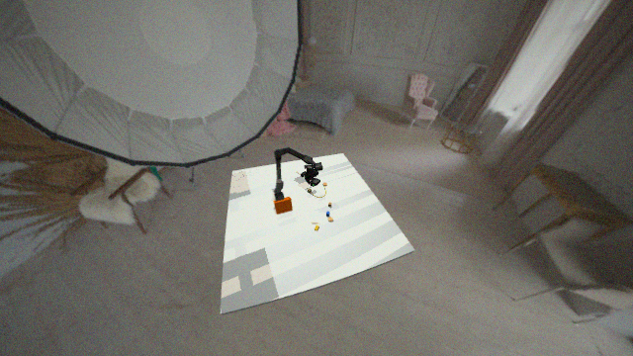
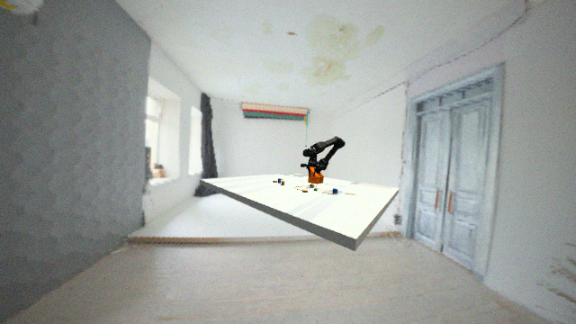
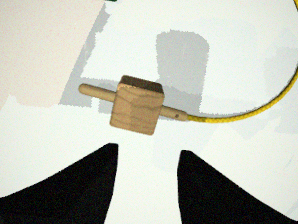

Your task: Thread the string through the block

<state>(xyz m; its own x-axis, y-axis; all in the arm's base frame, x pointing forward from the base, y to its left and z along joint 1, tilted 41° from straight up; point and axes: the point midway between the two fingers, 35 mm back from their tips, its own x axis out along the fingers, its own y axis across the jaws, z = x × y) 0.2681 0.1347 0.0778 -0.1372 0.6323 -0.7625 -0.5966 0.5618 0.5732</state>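
The wooden block lies 10 mm behind my gripper tip and 70 mm below it. The rest, counted from my gripper tip: green block 50 mm ahead, 80 mm to the left, 80 mm below; then yellow piece 10 mm behind, 390 mm to the right, 80 mm below; then blue cube 10 mm behind, 210 mm to the left, 70 mm below.
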